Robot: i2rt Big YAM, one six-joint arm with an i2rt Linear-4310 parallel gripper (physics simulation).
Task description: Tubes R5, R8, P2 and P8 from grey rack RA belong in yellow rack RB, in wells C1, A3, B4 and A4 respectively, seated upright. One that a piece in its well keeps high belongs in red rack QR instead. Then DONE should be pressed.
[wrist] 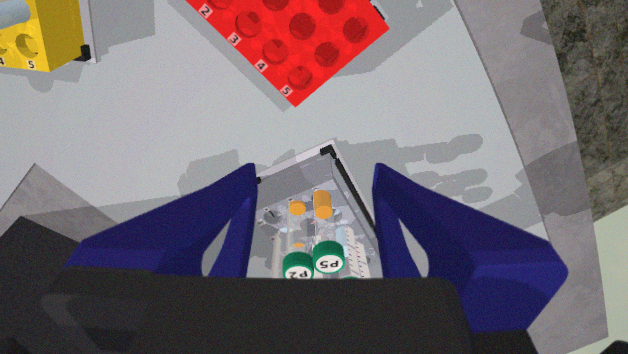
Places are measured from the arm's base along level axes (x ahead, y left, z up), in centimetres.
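Pixels of known places: gripper, fingertip midpoint: (314,176).
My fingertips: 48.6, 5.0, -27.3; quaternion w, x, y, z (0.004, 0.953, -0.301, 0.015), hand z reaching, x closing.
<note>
For each thing: its top centre in the pictures, then the offset to it from my fingertips, as dx, dy, dz. "spot": a spot on its surface instead.
- Grey rack RA, top centre: (320,241) -8.6, -14.0, -11.8
- Tube P2, surface spot: (298,266) spot: -7.2, -8.5, -4.3
- tube labelled P5, surface spot: (328,256) spot: -4.8, -8.8, -4.3
- Red rack QR, surface spot: (312,40) spot: +1.7, +2.1, -11.8
- Yellow rack RB, surface spot: (62,30) spot: -13.2, +13.9, -14.2
My gripper (314,176) is open and empty, its blue fingertips apart above the grey rack RA. Grey rack RA (295,175) shows between the fingers, its lower part hidden by the gripper body. Tube P2 (298,266) and a tube labelled P5 (328,256) stand in it with green caps, and the edge of another green cap shows beside them. R5, R8 and P8 cannot be made out. Red rack QR (312,40) is at the top middle, with empty wells showing near its row 5 end. Yellow rack RB (62,30) shows partly at the top left, with a pale tube lying across its upper part in view.
A grey tiled border (560,200) runs down the right side, with dark stone-like ground beyond it. A dark block (35,255) is at the lower left beside a grey slab. Shadows of the arm and tubes fall on the pale table. The DONE button does not show.
</note>
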